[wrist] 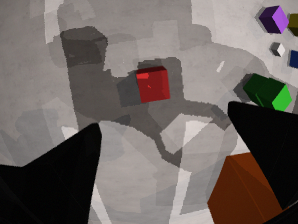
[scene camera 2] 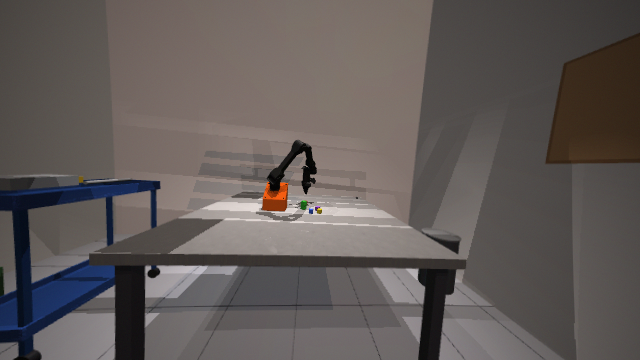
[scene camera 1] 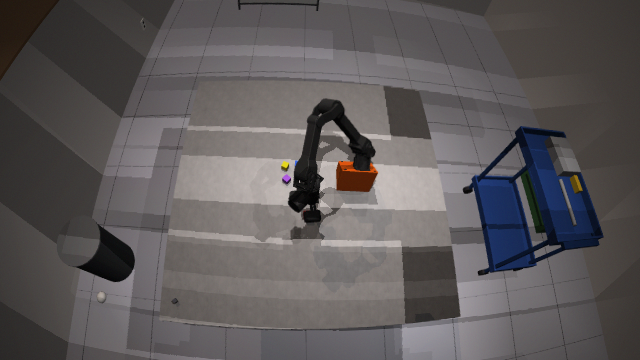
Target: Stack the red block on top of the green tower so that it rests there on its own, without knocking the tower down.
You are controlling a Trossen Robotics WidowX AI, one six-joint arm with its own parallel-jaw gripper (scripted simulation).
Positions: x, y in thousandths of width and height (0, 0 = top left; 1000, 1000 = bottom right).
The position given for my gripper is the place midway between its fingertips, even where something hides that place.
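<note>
Nothing is held in my gripper (wrist: 559, 529), and it is open. There is a red block (wrist: 518, 368) here as well.
</note>
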